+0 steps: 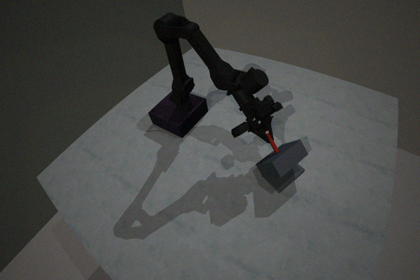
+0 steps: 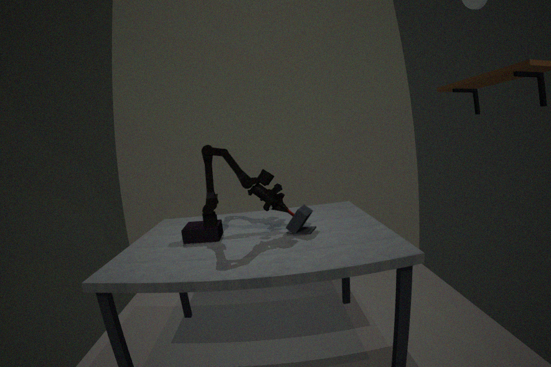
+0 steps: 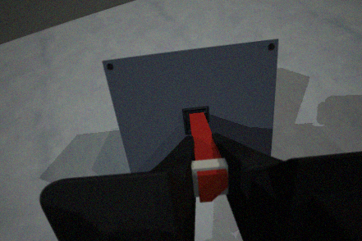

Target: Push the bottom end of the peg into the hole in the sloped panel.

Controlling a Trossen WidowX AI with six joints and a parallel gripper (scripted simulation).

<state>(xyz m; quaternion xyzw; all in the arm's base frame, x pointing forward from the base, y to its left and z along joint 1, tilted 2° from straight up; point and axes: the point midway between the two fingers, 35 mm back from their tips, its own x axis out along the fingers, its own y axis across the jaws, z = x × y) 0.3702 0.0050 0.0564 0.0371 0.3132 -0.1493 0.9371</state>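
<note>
Right now my gripper tip is 5 cm short of the sloped grey panel, 4 cm above it and 1 cm to the left of it. From my gripper tip the other things lie so: red peg: 1 cm behind, 1 cm above; thin flat foot plate: 10 cm below, 7 cm ahead, 2 cm to the right.
</note>
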